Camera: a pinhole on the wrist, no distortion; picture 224 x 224 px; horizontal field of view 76.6 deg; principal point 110.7 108.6 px. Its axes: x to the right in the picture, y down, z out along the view. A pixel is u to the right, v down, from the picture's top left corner.
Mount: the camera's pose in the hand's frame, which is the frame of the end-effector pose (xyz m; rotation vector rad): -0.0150 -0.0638 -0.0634 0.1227 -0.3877 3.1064
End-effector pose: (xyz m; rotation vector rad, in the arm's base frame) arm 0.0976 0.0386 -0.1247 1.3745 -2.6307 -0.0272
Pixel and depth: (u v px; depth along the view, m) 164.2 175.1 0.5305
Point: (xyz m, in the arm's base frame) 0.4864 -0.0916 -0.5902
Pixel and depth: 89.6 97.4 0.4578
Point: 0.1011 -0.1392 -0.5021
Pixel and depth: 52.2 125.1 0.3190
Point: 0.1277 -0.1922 -0.3436
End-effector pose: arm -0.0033 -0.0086 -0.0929 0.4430 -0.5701 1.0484
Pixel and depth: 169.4 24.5 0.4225
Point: -0.2232 -0.3283 0.1410
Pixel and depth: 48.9 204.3 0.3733
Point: 0.3699 -0.1987 0.1584
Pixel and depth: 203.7 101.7 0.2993
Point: -0.0188 -0.3345 -0.0308
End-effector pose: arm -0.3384 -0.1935 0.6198 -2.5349 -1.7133 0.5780
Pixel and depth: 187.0 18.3 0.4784
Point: -0.4687 -0.5346 0.2002
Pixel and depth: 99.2 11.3 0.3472
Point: -0.3554 -0.2457 0.2831
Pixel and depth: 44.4 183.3 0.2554
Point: -0.5725 -0.0087 0.5121
